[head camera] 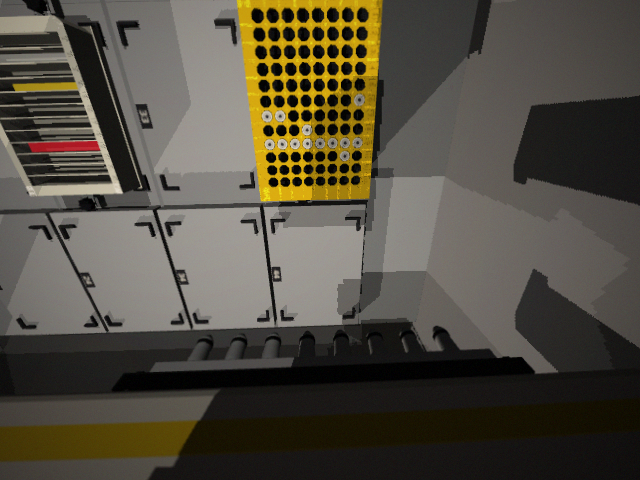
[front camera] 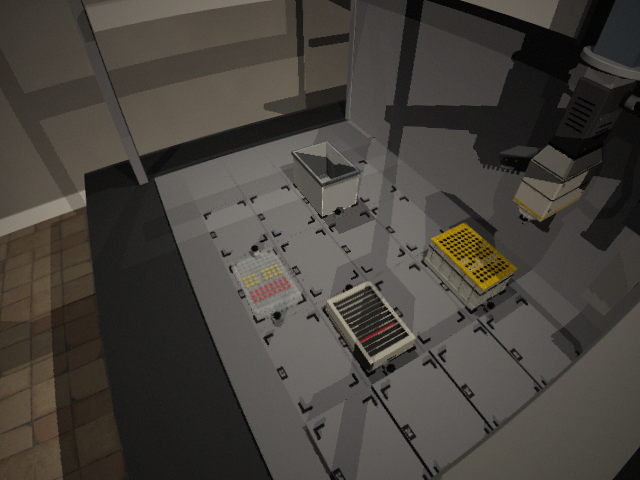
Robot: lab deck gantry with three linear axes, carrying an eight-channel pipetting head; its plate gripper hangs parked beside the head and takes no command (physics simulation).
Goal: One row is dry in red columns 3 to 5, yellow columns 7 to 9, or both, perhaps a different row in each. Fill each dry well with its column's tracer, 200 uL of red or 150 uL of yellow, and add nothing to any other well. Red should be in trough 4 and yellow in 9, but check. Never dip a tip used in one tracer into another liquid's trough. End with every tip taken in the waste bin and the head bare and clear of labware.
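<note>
The pipetting head (front camera: 553, 192) hangs high at the right, beyond the tip rack. Its nozzles (head camera: 307, 343) are bare in the head camera. The parked plate gripper does not show. The well plate (front camera: 253, 262) has an unbroken-looking red block (front camera: 270, 289); its yellow block (front camera: 271, 271) is split by one uncoloured row. The trough rack (front camera: 392, 355) (head camera: 72, 189) holds a red strip (front camera: 377, 332) (head camera: 64, 146) nearer one end and a yellow strip (head camera: 46, 86) farther in. The yellow-topped tip rack (front camera: 449, 275) (head camera: 310, 194) shows one full row of pale tips (head camera: 320, 143) and several scattered ones.
The waste bin (front camera: 343, 195) stands at the back of the deck; its visible inside shows no tips I can make out. Clear panels stand around the deck. Dark locating knobs (front camera: 277, 315) sit beside the labware. The trough rack stands between the well plate and tip rack.
</note>
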